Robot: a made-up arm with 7 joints.
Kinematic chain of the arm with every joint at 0, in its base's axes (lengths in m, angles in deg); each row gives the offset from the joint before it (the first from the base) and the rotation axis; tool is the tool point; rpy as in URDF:
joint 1: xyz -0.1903 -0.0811 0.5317 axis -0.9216 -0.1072 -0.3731
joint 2: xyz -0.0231 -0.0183 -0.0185 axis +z
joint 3: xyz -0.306 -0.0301 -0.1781 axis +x
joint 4: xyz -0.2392 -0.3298 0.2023 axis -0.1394 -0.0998 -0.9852
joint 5: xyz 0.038 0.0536 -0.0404 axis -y
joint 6: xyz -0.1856 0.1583 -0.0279 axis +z
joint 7: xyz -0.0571 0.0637 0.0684 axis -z
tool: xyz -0.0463 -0.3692 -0.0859 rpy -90 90 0
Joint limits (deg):
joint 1: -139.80..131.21
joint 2: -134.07..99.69
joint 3: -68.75..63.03
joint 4: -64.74..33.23
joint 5: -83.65..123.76
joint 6: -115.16..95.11
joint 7: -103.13..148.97
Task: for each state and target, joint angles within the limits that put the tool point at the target. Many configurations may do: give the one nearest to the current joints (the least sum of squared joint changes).
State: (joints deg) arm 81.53 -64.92 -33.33 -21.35 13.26 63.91 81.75
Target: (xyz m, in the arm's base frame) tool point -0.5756 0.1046 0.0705
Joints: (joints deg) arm 95.20 -64.16 -21.21 -36.87 19.72 94.36 54.69
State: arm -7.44 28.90 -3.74 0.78 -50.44 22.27 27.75
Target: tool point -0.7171 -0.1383 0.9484
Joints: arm 18.16 10.22 -42.29 -27.21 -83.65 30.67 16.27
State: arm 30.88 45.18 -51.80 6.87 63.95 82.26 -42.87
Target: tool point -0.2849 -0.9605 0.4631
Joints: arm 15.11 95.41 -58.50 -29.15 55.13 95.11 -79.99
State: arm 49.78 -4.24 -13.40 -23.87 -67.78 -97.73 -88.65
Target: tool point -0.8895 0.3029 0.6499
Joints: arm 59.67 -16.42 -18.90 -20.09 -64.29 -102.84 -81.99
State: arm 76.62 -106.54 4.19 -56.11 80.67 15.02 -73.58
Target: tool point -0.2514 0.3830 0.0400
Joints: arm 57.42 -85.88 8.63 -59.97 84.72 12.72 -71.73
